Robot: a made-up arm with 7 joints.
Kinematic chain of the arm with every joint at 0, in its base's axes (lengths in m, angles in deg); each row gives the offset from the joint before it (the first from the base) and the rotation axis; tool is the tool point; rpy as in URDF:
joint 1: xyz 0 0 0.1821 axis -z
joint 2: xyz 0 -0.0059 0.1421 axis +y
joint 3: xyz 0 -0.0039 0.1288 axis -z
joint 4: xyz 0 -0.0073 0.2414 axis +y
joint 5: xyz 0 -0.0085 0.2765 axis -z
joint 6: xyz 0 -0.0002 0.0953 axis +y
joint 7: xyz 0 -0.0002 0.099 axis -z
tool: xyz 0 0 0 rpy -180 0 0
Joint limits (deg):
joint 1: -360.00..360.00
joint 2: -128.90..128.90
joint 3: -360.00..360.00
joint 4: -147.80..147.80
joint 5: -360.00..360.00
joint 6: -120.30..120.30
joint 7: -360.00..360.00
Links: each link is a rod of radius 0.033 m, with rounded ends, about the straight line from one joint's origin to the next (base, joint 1, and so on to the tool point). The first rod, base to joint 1, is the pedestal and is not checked.
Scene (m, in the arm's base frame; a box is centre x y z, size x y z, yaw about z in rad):
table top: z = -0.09
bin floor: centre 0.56 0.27 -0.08 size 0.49 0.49 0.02 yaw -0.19
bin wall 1: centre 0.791 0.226 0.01 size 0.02 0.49 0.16 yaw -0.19
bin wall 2: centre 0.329 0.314 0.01 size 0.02 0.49 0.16 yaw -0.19
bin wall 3: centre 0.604 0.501 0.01 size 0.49 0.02 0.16 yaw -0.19
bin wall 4: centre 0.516 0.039 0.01 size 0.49 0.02 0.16 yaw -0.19
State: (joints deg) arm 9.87 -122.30 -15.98 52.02 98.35 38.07 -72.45
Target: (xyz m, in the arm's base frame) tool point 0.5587 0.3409 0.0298
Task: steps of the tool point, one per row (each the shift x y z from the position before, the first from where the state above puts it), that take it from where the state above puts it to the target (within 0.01 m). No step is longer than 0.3 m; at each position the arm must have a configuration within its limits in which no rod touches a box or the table.
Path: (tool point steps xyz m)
1: -0.0003 0.1254 -0.0254
2: 0.0513 0.1497 -0.0352
3: 0.1185 0.1546 -0.0375
4: 0.1919 0.1275 -0.0299
5: 0.2523 0.0613 -0.0125
6: 0.2755 -0.0377 0.0110
7: 0.2439 -0.1469 0.0342
8: 0.1558 -0.2333 0.0514
9: 0.0068 0.0061 -0.0990
10: -0.0068 -0.0061 -0.1030

